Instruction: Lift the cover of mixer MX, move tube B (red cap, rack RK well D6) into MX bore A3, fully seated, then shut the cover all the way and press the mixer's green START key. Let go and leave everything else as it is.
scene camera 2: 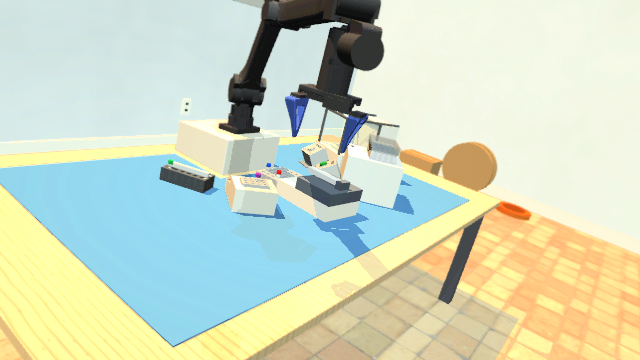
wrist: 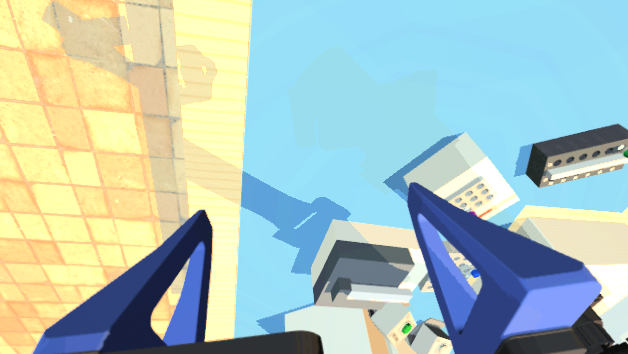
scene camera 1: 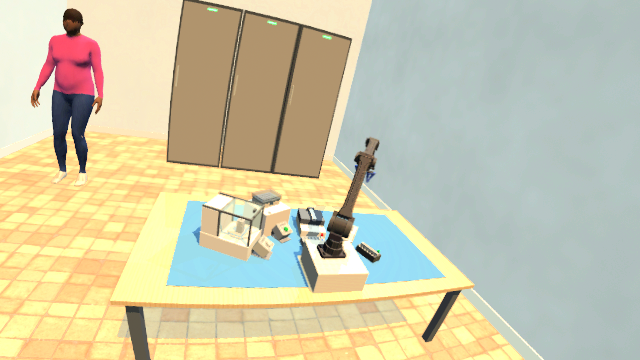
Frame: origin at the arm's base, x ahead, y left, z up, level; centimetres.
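Seen in the pictures: gripper, fingertip midpoint: (scene camera 2: 318, 144) (wrist: 308, 205); arm's base, origin of the base link: (scene camera 2: 239, 130) (scene camera 1: 331, 252).
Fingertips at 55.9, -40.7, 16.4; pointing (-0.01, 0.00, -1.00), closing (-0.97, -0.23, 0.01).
Offsets run from my fingertips to a thing's top centre, as dx, dy, dz. "*": to the spot under its first point.
The device that looks to be mixer MX {-18.8, +37.1, -16.8} (scene camera 1: 310, 218) (scene camera 2: 327, 192) (wrist: 372, 267) has a pale body and a dark cover with a light bar; the cover looks down. A red cap {-32.7, +35.4, -21.6} (scene camera 1: 322, 235) (scene camera 2: 278, 172) stands at the pale rack {* -33.7, +43.6, -23.8} (scene camera 2: 291, 173) behind it, with a blue cap; the well cannot be read. In the wrist view a finger hides the red cap. A green key {-29.8, +55.1, -19.5} (scene camera 1: 286, 229) (scene camera 2: 323, 163) (wrist: 407, 328) shows on a small slanted box; its label is unreadable. My gripper (scene camera 2: 318, 144) (wrist: 308, 205) is open and empty, high above the devices.
A white block with holes {-28.7, +19.1, -20.0} (scene camera 2: 252, 201) (wrist: 445, 165) and a black rack {-45.1, +11.7, -22.2} (scene camera 1: 368, 252) (scene camera 2: 186, 178) (wrist: 575, 150) stand to one side. A tall white box {-20.3, +61.0, -8.0} (scene camera 1: 276, 218) (scene camera 2: 375, 177) and a glass-walled device {-36.6, +79.3, -4.8} (scene camera 1: 225, 245) stand on the other. A person (scene camera 1: 72, 65) stands at the back left.
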